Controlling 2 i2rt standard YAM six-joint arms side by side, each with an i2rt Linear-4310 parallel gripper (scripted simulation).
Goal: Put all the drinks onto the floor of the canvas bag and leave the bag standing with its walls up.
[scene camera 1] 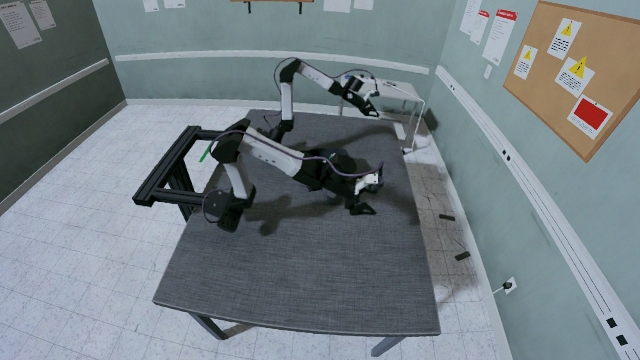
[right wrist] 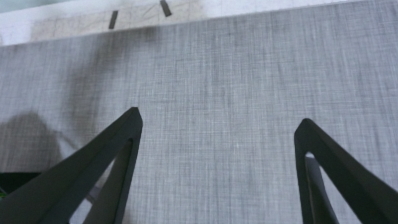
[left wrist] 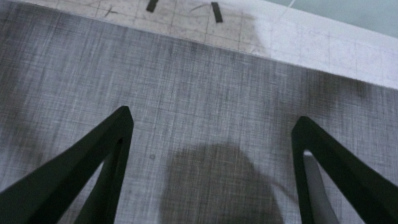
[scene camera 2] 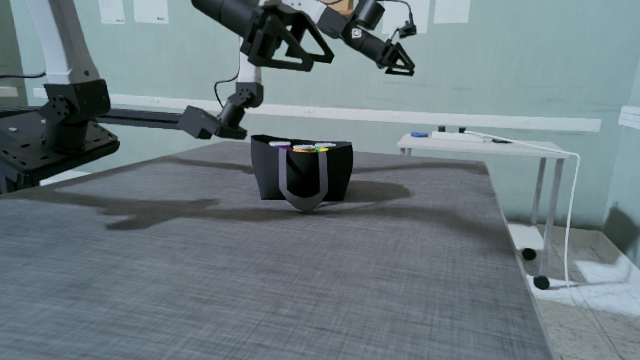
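A black canvas bag is there in the pictures, and so are my left gripper and my right gripper. In the left wrist view I see my left gripper as well, while the right wrist view also shows me my right gripper.
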